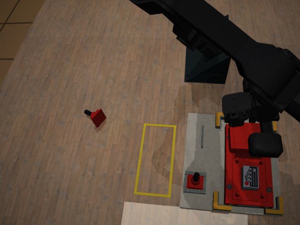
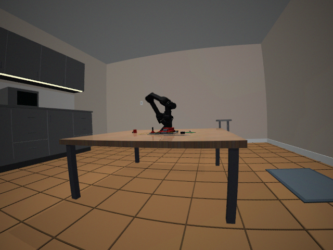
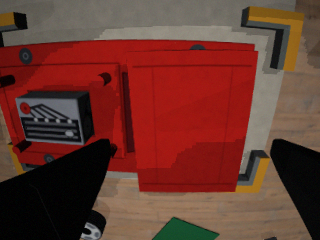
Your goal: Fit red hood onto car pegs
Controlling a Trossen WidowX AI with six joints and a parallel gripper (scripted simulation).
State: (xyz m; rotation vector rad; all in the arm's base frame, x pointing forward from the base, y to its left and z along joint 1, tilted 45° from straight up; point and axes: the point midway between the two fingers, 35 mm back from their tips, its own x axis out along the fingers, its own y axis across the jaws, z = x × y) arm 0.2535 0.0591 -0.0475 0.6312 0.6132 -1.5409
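Right now the red hood is 20 mm below my gripper tip. Round my gripper tip: grey jig 50 mm ahead, 30 mm to the right, 50 mm below; grey engine block 100 mm ahead, 40 mm below; socket 110 mm ahead, 130 mm to the right, 30 mm below.
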